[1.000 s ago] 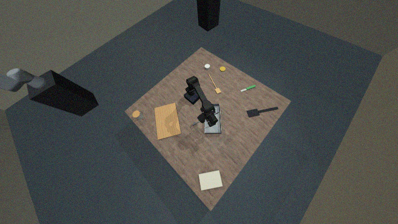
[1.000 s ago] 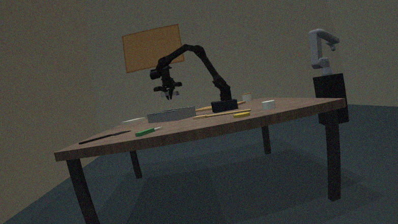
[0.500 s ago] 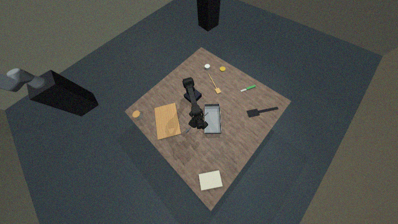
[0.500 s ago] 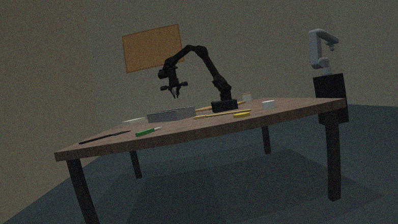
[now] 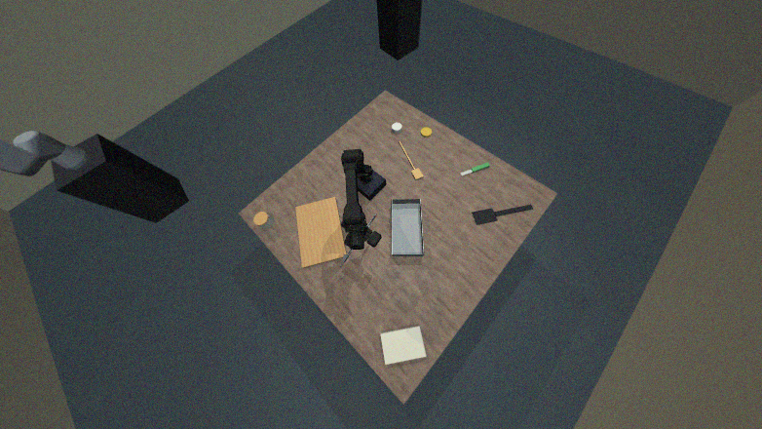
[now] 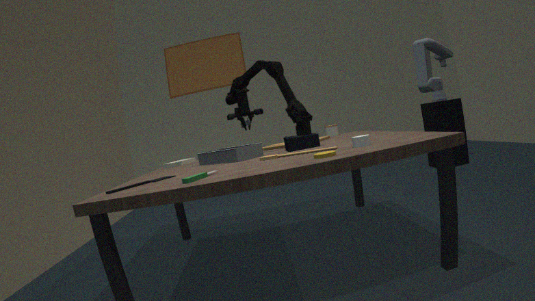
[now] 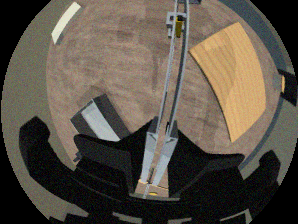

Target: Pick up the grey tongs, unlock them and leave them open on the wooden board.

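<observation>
The wooden board lies 220 mm behind my gripper tip, 160 mm to the right of it and 120 mm below it. Also, from my gripper tip: roasting tin 80 mm ahead, 210 mm to the left, 100 mm below; white pad 470 mm ahead, 170 mm to the right, 110 mm below; jar 470 mm behind, 370 mm to the right, 90 mm below.
</observation>
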